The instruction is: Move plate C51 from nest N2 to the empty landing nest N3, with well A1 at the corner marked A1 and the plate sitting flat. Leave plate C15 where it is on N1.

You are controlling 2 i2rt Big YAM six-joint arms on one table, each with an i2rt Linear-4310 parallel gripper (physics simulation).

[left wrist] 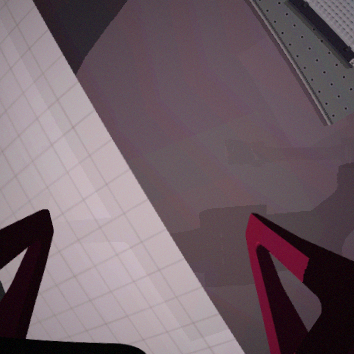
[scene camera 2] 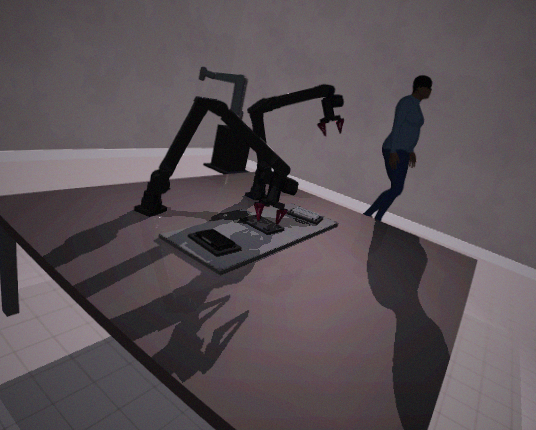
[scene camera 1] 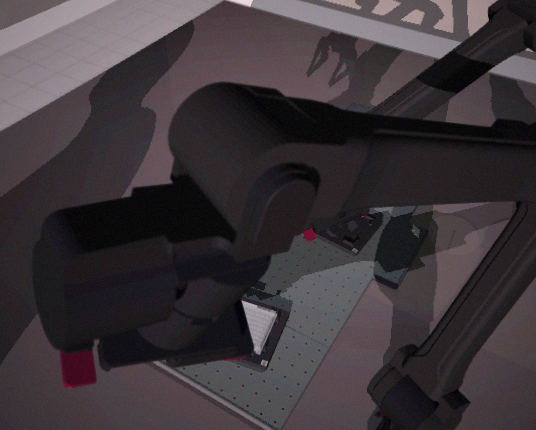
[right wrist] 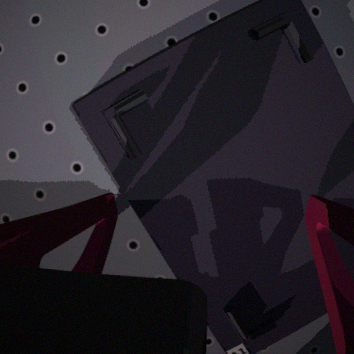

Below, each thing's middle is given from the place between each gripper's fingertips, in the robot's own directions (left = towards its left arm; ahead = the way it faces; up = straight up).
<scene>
Right now my right hand is 30 mm to the left of the black nest [scene camera 1: 351, 237] and 10 mm past it.
Now: left hand 64 cm to the left of the black nest, 40 cm above it and 12 cm short of it.
</scene>
